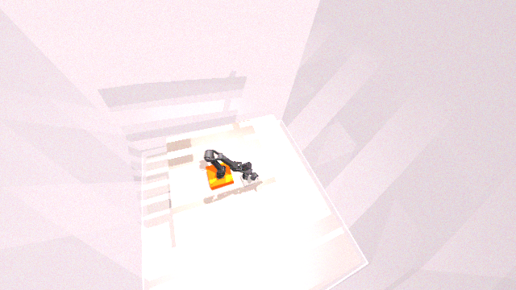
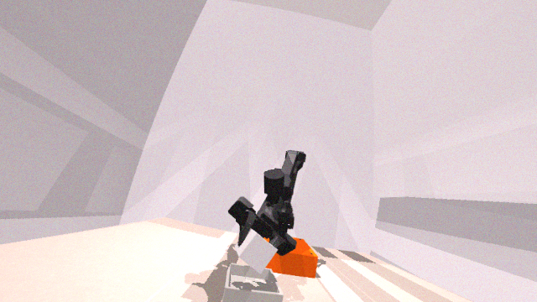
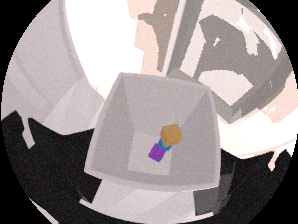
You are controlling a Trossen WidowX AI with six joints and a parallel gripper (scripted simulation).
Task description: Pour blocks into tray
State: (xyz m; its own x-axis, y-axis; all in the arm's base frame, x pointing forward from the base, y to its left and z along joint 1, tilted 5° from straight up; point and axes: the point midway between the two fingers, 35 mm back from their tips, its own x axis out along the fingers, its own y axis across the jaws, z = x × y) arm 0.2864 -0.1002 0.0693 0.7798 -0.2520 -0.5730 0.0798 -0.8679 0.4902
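Right now my gripper tip is 30 mm short of the purple block, 20 mm to the right of it and 10 mm below it. From my gripper tip the other things lie so: blue block (20 mm ahead, 20 mm to the left); then tan block (10 mm to the left, 10 mm below); then square cup (20 mm ahead, 10 mm to the left, 10 mm above).
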